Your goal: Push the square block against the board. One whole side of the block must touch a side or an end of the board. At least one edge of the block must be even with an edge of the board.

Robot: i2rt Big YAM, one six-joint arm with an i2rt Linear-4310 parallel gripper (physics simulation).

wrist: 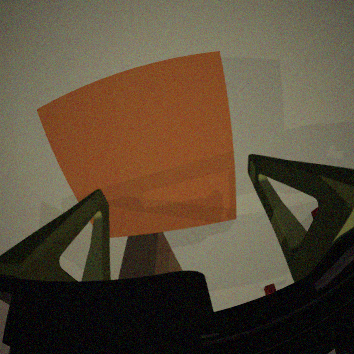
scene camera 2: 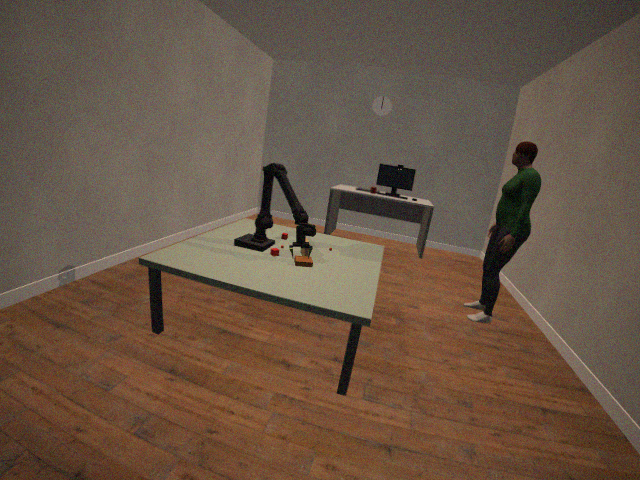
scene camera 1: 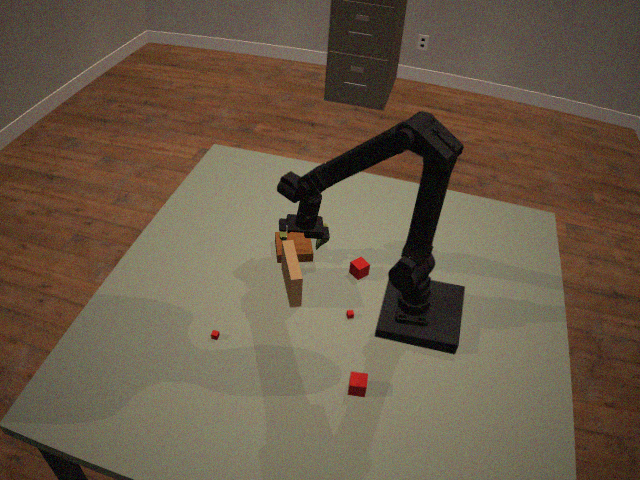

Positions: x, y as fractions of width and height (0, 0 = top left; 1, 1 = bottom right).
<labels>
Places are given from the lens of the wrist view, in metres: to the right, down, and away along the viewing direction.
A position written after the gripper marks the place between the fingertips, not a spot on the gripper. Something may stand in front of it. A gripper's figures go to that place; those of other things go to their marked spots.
gripper (wrist: 0.50, 0.51): 0.00, 0.00, 0.11
square block (wrist: 0.44, 0.39): -0.01, -0.02, 0.09
light wooden board (wrist: 0.41, 0.72): -0.02, 0.06, 0.14
The marked spots on the light wooden board and the square block are 0.09 m apart.
</labels>
